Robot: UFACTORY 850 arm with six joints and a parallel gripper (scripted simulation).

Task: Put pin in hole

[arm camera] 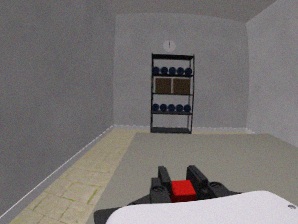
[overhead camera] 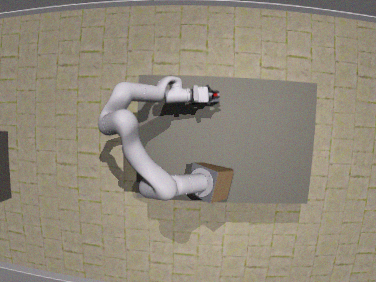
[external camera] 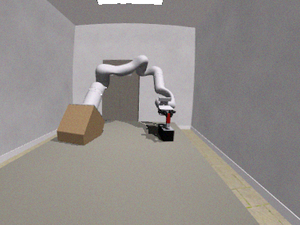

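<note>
The pin lies 20 mm below my hand. From my hand the other things lie so: block: 10 mm behind, 60 mm to the left, 130 mm below.
</note>
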